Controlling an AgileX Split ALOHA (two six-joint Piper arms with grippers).
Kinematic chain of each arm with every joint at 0, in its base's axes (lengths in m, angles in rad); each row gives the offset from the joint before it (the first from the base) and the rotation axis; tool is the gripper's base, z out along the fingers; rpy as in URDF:
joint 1: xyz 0 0 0.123 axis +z
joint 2: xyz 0 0 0 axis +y
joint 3: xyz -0.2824 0 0.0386 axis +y
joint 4: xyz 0.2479 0 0.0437 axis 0.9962 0 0.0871
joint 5: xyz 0 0 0 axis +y
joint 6: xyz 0.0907 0 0.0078 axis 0.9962 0 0.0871
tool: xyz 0 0 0 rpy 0 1.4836 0
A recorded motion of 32 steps. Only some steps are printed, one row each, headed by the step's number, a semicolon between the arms.
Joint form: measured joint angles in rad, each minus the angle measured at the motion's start. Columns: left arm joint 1, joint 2, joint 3, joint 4, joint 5, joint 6; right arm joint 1, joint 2, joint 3, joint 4, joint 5, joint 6.
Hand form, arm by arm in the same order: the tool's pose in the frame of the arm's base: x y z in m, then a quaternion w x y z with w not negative. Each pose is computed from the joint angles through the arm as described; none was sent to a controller.
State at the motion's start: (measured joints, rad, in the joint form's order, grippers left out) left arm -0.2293 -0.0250 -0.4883 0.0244 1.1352 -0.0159; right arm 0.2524 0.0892 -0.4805 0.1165 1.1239 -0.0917
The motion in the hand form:
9: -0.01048 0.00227 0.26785 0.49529 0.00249 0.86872 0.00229; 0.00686 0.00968 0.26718 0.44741 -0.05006 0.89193 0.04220
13: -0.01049 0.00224 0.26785 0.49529 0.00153 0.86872 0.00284; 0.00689 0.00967 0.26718 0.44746 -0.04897 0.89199 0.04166
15: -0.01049 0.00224 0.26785 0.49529 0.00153 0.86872 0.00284; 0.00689 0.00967 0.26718 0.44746 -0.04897 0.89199 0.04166
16: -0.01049 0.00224 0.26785 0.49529 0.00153 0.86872 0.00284; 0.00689 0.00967 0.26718 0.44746 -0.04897 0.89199 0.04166
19: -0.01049 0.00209 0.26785 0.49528 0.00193 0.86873 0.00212; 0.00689 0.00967 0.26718 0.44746 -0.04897 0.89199 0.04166
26: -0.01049 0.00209 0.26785 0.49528 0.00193 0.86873 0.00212; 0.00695 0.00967 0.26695 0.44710 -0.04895 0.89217 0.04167
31: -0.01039 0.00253 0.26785 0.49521 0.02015 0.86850 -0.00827; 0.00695 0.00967 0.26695 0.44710 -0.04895 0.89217 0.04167
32: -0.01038 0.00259 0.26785 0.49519 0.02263 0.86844 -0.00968; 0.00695 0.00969 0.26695 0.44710 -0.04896 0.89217 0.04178
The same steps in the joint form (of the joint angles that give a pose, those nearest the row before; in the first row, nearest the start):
9: 0.2053 0.0000 0.0000 0.0000 0.0000 0.0000; -0.2332 0.0000 0.0000 0.0000 0.0000 0.0008
13: 0.2076 0.0000 0.0000 0.0000 0.0000 0.0000; -0.2357 0.0000 0.0000 0.0001 0.0000 0.0008
15: 0.2076 0.0000 0.0000 0.0000 0.0000 0.0000; -0.2357 0.0000 0.0000 0.0001 0.0000 0.0008
16: 0.2076 0.0000 0.0000 0.0000 0.0000 0.0000; -0.2357 0.0000 0.0000 0.0001 0.0000 0.0008
19: 0.2076 0.0000 0.0000 -0.0019 0.0000 0.0008; -0.2357 0.0000 0.0000 0.0001 0.0000 0.0008
26: 0.2076 0.0000 0.0000 -0.0019 0.0000 0.0008; -0.2357 0.0000 0.0008 0.0000 0.0000 0.0008
31: 0.1656 0.0000 0.0000 -0.0018 0.0000 0.0008; -0.2357 0.0000 0.0008 0.0000 0.0000 0.0008
32: 0.1599 0.0000 0.0000 -0.0018 0.0000 0.0008; -0.2357 0.0000 0.0008 0.0003 0.0000 0.0007

